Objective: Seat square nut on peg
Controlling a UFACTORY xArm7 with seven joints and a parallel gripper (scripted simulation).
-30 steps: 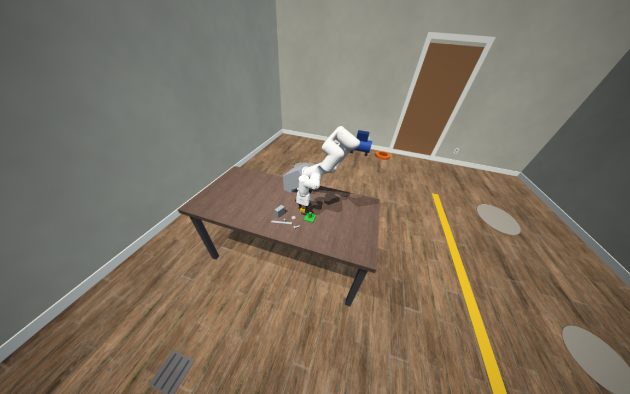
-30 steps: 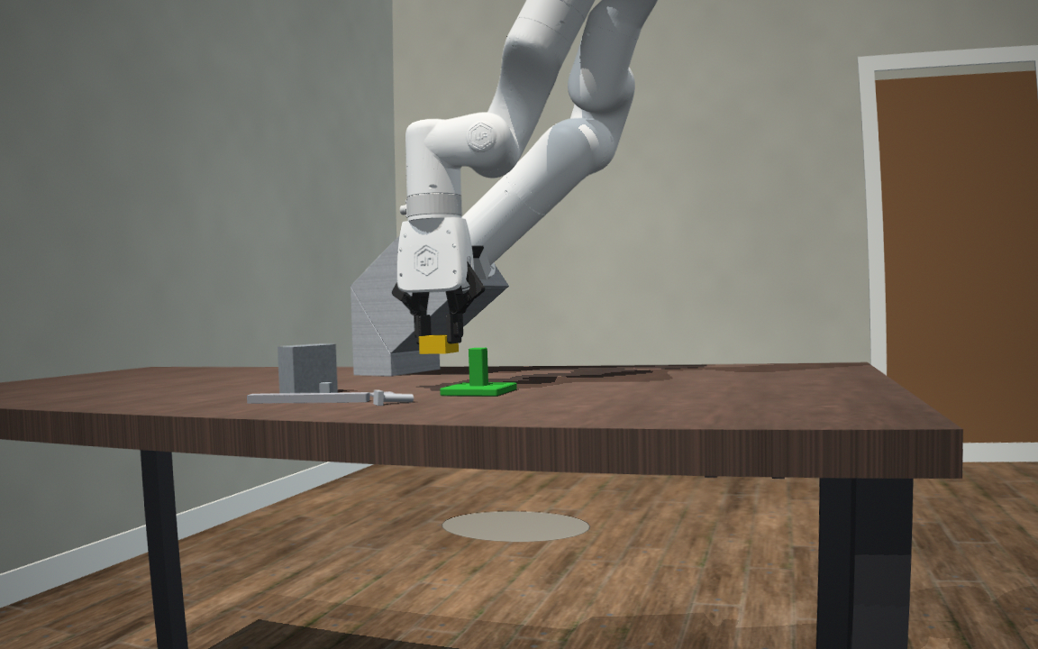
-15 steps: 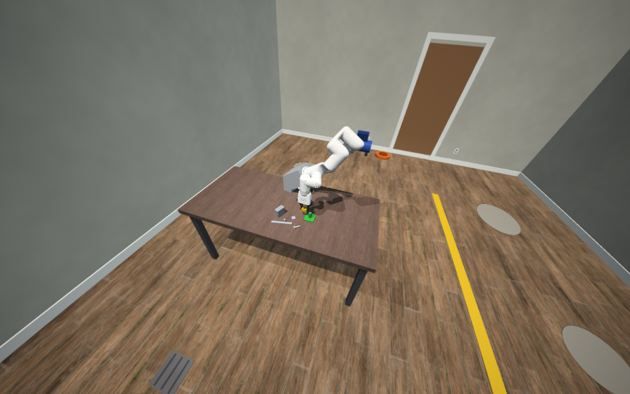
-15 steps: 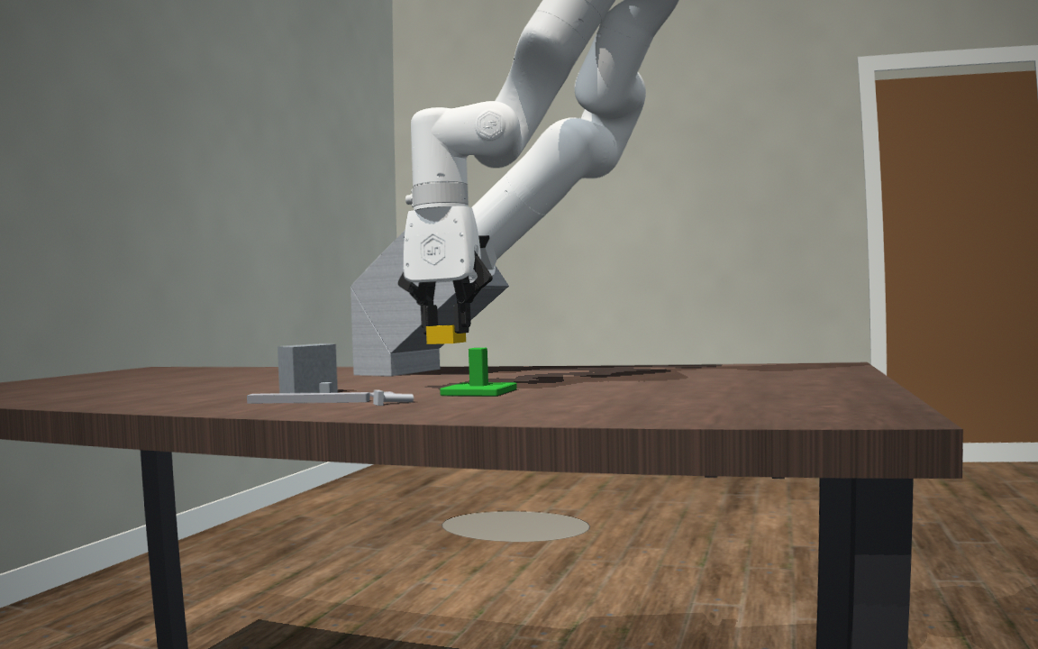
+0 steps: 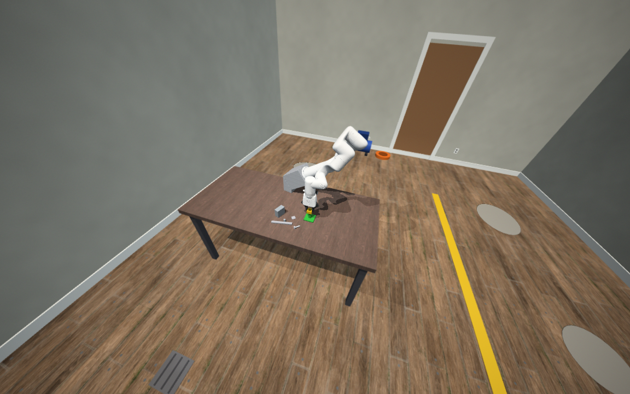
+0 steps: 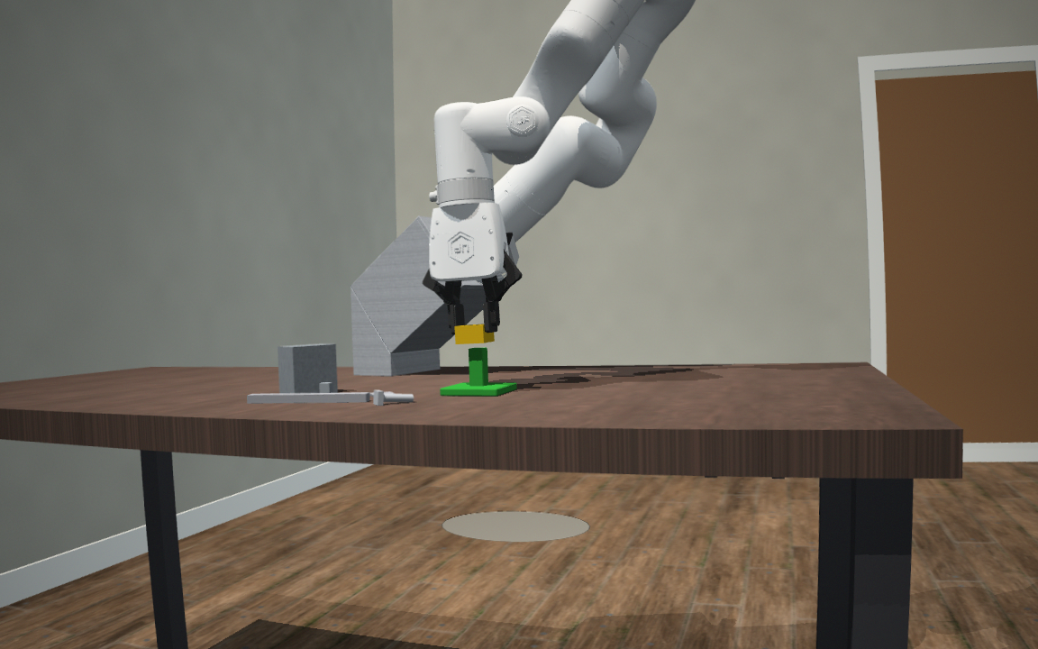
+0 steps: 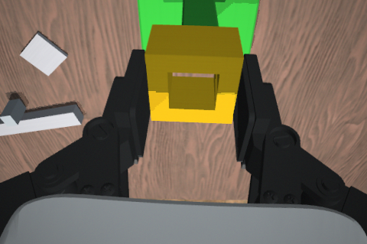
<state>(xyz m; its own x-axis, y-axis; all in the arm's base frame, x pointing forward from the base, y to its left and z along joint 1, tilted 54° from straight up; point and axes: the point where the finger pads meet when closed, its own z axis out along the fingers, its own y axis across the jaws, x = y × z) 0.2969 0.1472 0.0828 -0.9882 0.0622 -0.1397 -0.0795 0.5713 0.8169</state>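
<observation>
My hand is 50 mm short of the small grey square tile, 120 mm to the left of it and 100 mm above it. Round my hand: grey bolt: 140 mm ahead, 50 mm to the right, 90 mm below; then grey block: 60 mm ahead, 230 mm to the right, 60 mm below; then flat grey bar: 140 mm ahead, 170 mm to the right, 90 mm below.
</observation>
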